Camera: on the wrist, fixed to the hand. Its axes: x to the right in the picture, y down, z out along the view.
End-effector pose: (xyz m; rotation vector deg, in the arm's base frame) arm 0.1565 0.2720 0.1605 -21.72 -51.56 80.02
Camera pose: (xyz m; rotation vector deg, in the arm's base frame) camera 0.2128 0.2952 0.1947 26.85 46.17 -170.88
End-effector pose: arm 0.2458 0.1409 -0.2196 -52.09 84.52 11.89
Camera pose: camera 0.2672 0.0744 -0.2182 31.38 76.46 66.48
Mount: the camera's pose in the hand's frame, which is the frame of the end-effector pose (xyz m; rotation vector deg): 0.0284 -0.0583 -0.0259 15.27 -30.56 82.62
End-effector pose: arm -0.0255 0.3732 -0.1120 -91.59 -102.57 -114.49
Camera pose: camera -0.0906 0.3903 -0.1306 -132.20 -22.87 -38.18
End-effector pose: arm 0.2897 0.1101 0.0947 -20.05 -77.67 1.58
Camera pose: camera 0.3102 0.0551 0.1326 -61.47 -75.36 89.64
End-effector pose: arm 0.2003 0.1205 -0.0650 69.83 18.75 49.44
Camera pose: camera 0.2254 0.1538 -0.1210 105.56 -59.95 94.09
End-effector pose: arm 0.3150 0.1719 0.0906 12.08 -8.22 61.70
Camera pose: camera 0.3802 0.1758 0.0658 39.44 -40.16 140.94
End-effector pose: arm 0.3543 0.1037 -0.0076 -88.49 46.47 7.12
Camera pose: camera 0.3976 0.0640 0.0302 -21.38 72.85 76.89
